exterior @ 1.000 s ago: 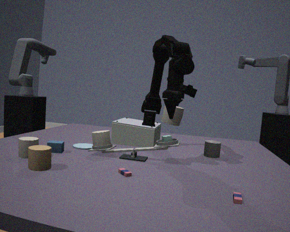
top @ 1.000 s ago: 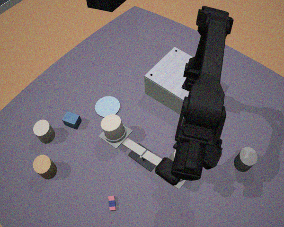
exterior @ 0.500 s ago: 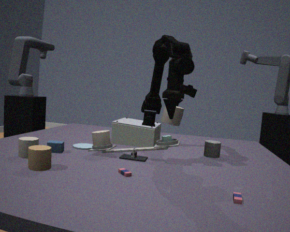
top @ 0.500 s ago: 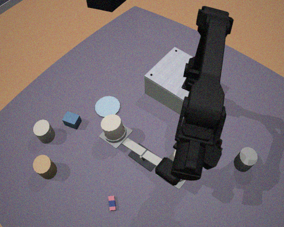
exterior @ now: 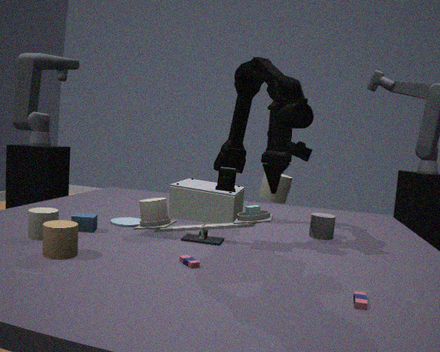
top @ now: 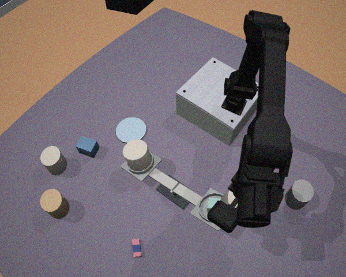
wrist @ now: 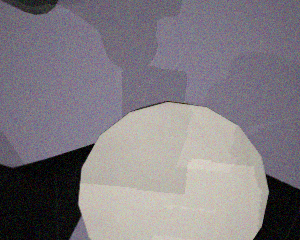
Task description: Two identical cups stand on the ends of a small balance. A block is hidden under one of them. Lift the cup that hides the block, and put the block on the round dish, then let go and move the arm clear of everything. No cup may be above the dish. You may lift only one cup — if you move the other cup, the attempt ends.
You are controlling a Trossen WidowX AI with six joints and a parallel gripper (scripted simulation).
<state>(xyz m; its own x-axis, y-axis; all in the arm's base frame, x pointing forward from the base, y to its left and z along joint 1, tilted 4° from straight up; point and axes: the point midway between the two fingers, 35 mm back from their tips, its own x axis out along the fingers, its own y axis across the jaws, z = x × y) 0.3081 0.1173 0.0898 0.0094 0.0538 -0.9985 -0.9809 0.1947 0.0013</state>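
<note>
Right now my gripper tip is 1 cm short of the pale-green block, 5 cm to the left of it and 5 cm above it. From my gripper tip the other things lie so: pale blue round dish 14 cm behind, 40 cm to the right, 14 cm below; then grey cylinder 16 cm behind, 16 cm to the left, 10 cm below; then tan cylinder 19 cm ahead, 44 cm to the right, 10 cm below.
</note>
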